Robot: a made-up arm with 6 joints.
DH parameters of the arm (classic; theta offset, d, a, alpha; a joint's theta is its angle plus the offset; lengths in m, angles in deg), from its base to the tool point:
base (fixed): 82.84 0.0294 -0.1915 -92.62
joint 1: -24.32 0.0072 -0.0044 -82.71
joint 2: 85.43 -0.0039 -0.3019 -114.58
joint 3: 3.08 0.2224 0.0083 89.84
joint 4: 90 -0.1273 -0.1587 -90.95
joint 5: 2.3 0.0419 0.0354 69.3
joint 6: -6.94 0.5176 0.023 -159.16
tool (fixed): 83.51 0.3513 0 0
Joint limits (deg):
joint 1: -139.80..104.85
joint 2: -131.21..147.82
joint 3: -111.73..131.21
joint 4: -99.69..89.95
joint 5: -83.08..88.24
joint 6: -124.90..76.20
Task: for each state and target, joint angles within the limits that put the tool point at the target. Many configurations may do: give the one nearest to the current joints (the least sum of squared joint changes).
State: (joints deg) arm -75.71 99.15 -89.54 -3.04 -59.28 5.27
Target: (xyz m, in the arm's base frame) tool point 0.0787 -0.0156 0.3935
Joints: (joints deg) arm -24.16 94.55 -65.00 10.84 -58.67 -7.93
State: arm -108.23 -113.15 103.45 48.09 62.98 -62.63
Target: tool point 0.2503 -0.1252 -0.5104
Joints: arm -73.56 -94.19 81.82 50.33 83.49 -67.20
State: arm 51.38 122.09 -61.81 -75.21 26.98 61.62
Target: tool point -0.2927 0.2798 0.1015
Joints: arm 52.77 97.09 -67.16 -91.06 46.22 55.68
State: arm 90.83 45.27 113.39 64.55 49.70 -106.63
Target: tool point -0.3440 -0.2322 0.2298
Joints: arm 81.49 7.22 126.94 63.65 33.90 -105.71
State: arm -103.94 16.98 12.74 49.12 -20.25 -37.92
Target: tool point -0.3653 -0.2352 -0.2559
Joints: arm -66.13 -16.30 -0.68 41.92 5.52 -50.77
